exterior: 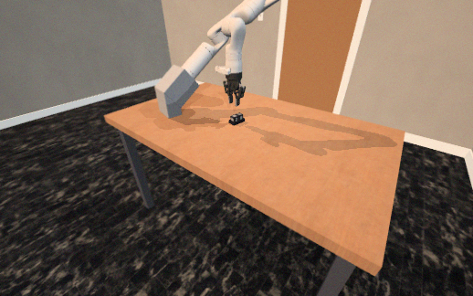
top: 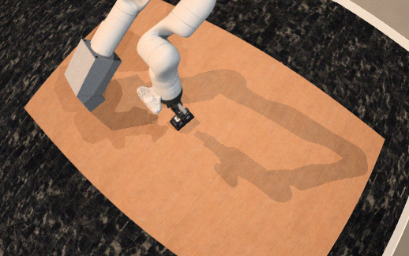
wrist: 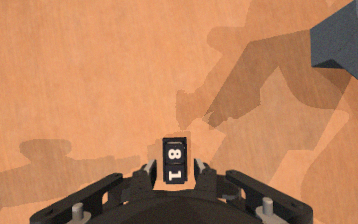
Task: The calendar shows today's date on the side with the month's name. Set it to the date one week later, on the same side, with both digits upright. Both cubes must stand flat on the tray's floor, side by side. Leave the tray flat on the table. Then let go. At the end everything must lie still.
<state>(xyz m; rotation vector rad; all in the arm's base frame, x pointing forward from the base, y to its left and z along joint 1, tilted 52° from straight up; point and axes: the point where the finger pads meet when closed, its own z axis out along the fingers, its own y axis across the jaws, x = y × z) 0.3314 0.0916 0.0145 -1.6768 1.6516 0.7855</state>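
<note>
Right now my hand is 11 cm above the black calendar tray and 2 cm to the right of it.
</note>
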